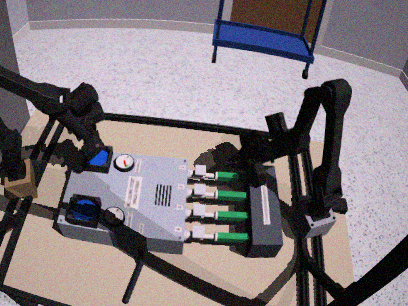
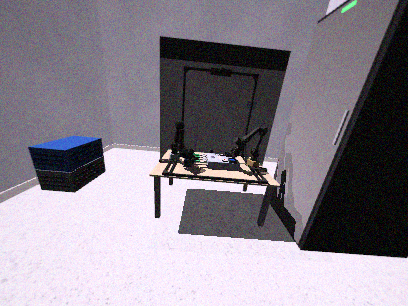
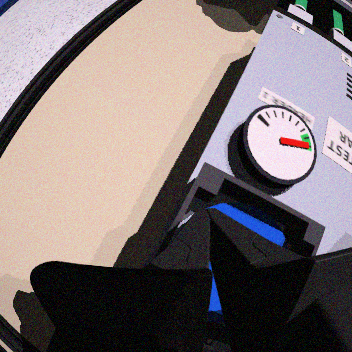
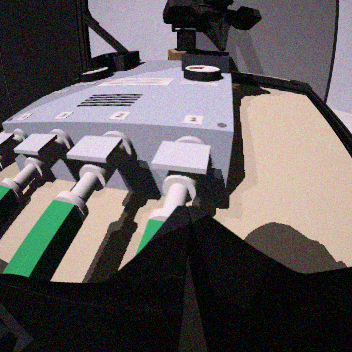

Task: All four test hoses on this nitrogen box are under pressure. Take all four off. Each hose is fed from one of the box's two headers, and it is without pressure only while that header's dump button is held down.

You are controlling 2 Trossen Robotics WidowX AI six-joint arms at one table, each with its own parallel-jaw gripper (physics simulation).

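Seen in the pictures: left gripper, fingertip midpoint: (image 1: 103,146) (image 2: 232,159) (image 3: 205,217) (image 4: 222,49); right gripper, fingertip midpoint: (image 1: 224,165) (image 2: 198,159) (image 4: 185,214); left arm's base, link origin: (image 1: 17,172) (image 2: 253,160) (image 4: 185,49); right arm's base, link origin: (image 1: 318,210) (image 2: 174,153).
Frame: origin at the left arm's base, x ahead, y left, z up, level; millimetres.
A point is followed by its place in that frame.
The grey nitrogen box (image 1: 151,185) @[x 423, y -156, z -4 mm] (image 2: 216,158) @[x 421, y -149, z -4 mm] (image 3: 297,70) @[x 451, y -97, z -4 mm] (image 4: 157,101) @[x 472, y -142, z -4 mm] lies on the table. Four hoses with green sleeves are plugged into its right side: hose 1 (image 1: 228,176) @[x 648, y -174, z -20 mm] (image 4: 172,195) @[x 600, y -149, z -22 mm], hose 2 (image 1: 232,195) @[x 631, y -242, z -19 mm] (image 4: 42,237) @[x 625, y -231, z -19 mm], hose 3 (image 1: 232,216) @[x 602, y -307, z -19 mm] and hose 4 (image 1: 232,237) @[x 574, y -370, z -19 mm]. My left gripper (image 1: 93,155) (image 3: 205,217) @[x 313, y -7, z 35 mm] is shut and its tips press on the far blue dump button (image 1: 99,158) @[x 294, y -31, z 13 mm] (image 3: 248,223) @[x 313, y -36, z 12 mm]. The gauge (image 1: 124,163) @[x 366, y -71, z 12 mm] (image 3: 279,144) @[x 364, y -58, z 11 mm] beside it has its red needle at the green mark. The near dump button (image 1: 82,209) @[x 211, y -199, z 12 mm] is free. My right gripper (image 1: 257,179) (image 4: 185,214) @[x 641, y -150, z 5 mm] is shut, with its tips just over hose 1's sleeve.
The hoses run into a dark grey block (image 1: 265,212) @[x 687, y -336, z -3 mm] on the right. A dark rod (image 1: 132,280) @[x 289, y -398, z -71 mm] lies in front of the box. A black rail frame (image 1: 172,122) @[x 582, y 137, z -64 mm] edges the table. A blue cart (image 1: 260,39) stands on the floor behind.
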